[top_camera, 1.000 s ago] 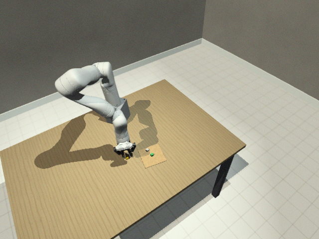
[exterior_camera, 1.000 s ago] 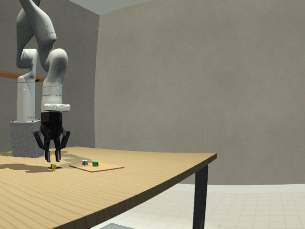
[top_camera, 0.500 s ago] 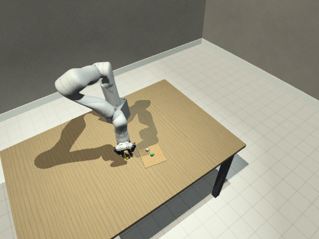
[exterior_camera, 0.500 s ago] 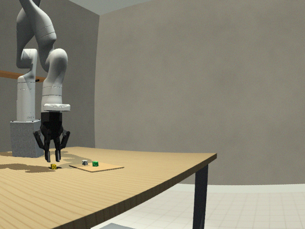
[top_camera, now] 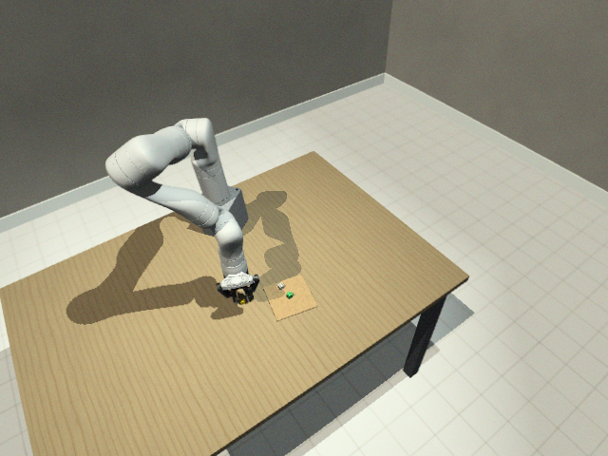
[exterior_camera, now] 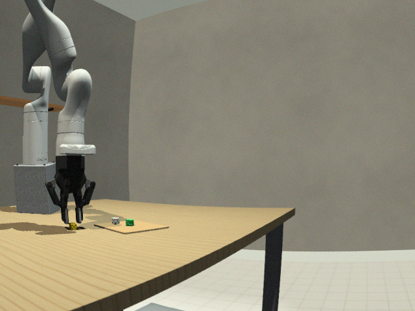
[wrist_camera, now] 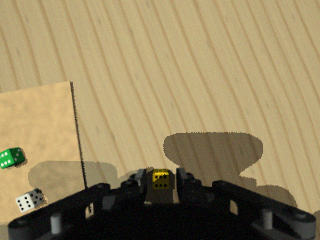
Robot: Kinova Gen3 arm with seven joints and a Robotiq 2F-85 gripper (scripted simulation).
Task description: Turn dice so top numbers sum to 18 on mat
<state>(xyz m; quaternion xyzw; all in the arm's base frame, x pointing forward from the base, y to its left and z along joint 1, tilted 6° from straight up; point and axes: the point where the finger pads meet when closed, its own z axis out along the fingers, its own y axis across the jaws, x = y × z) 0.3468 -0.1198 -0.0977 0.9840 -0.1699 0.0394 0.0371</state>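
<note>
Right now my hand is 30 mm above the yellow die. From my hand the other things lie so: white die: 20 mm ahead, 130 mm to the left, 20 mm below; then tan mat: 70 mm ahead, 140 mm to the left, 30 mm below; then green die: 70 mm ahead, 140 mm to the left, 20 mm below.
</note>
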